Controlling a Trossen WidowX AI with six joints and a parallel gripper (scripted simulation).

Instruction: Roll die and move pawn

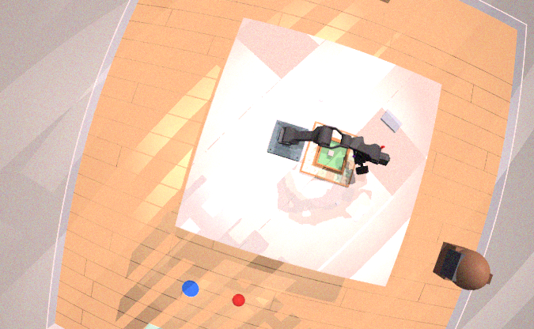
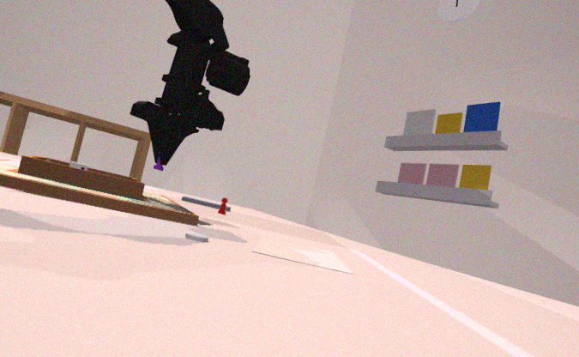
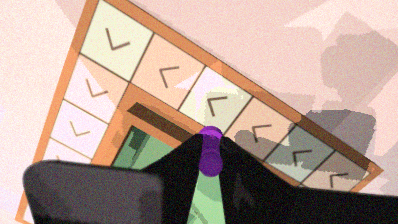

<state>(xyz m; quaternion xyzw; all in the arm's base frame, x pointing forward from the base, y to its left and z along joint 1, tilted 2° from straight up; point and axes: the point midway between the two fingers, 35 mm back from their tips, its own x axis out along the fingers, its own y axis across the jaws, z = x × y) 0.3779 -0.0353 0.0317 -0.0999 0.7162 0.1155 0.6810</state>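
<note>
The white die lies 120 mm behind my gripper tip and 40 mm below it. From my gripper tip the other things lie so: purple pawn 10 mm above; green dice tray 110 mm behind, 60 mm below; red pawn 180 mm ahead, 80 mm to the left, 50 mm below.
</note>
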